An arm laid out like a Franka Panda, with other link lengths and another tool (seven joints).
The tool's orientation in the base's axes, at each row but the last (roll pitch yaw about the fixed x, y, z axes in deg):
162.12 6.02 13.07
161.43 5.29 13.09
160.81 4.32 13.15
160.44 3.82 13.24
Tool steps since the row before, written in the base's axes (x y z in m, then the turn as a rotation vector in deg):
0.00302 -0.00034 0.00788 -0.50 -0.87 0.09
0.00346 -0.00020 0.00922 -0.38 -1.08 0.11
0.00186 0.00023 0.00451 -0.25 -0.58 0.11
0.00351 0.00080 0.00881 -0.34 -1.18 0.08
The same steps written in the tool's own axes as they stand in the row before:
0.00202 0.00346 -0.00743 -0.69 0.70 0.21
0.00246 0.00395 -0.00868 -0.62 0.93 0.26
0.00152 0.00171 -0.00431 -0.38 0.51 0.09
0.00300 0.00305 -0.00850 -0.61 1.02 0.32

